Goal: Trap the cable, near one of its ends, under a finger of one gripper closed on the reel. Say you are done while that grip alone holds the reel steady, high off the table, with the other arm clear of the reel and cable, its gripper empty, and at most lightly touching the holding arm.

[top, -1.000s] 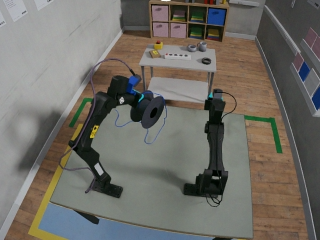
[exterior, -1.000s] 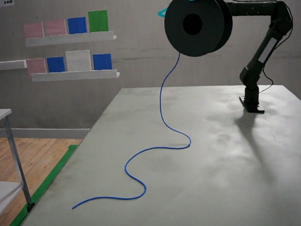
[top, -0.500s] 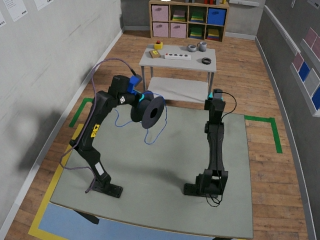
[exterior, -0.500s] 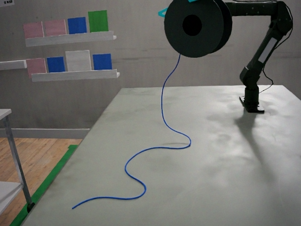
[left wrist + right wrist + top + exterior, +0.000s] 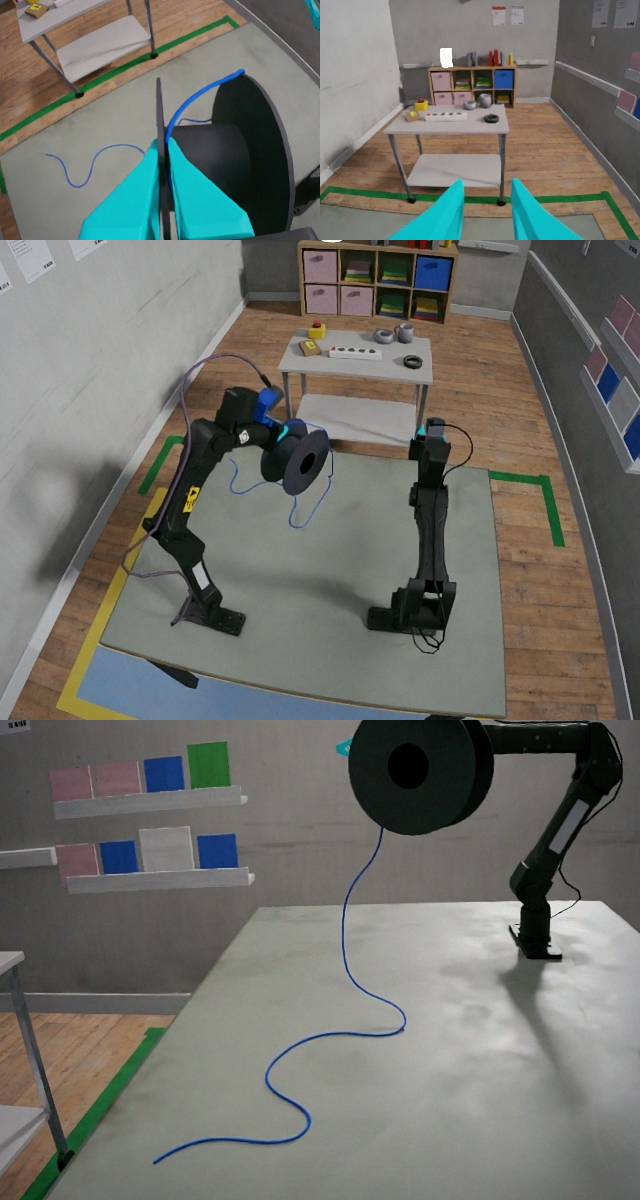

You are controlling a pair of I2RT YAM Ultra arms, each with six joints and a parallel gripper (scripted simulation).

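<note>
Now: left hand 70 mm above the dark reel, 30 mm to the left of it and 20 mm past it.
</note>
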